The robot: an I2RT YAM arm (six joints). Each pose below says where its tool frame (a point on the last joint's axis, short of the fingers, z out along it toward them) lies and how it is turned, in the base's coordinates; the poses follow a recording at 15 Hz.
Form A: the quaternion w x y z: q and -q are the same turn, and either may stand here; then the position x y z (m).
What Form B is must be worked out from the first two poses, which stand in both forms.
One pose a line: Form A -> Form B
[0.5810, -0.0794, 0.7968, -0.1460, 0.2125, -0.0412, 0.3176] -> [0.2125, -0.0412, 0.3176, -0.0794, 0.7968, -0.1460, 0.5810]
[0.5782, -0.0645, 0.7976, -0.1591, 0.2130, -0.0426, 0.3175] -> [0.2130, -0.0426, 0.3175, -0.0645, 0.7976, -0.1591, 0.5782]
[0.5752, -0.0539, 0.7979, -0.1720, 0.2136, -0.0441, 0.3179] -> [0.2136, -0.0441, 0.3179, -0.0539, 0.7979, -0.1720, 0.5752]
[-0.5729, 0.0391, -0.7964, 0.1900, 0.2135, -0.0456, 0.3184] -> [0.2135, -0.0456, 0.3184, -0.0391, 0.7964, -0.1900, 0.5729]
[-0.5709, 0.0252, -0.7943, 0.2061, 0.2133, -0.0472, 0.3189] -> [0.2133, -0.0472, 0.3189, -0.0252, 0.7943, -0.2061, 0.5709]
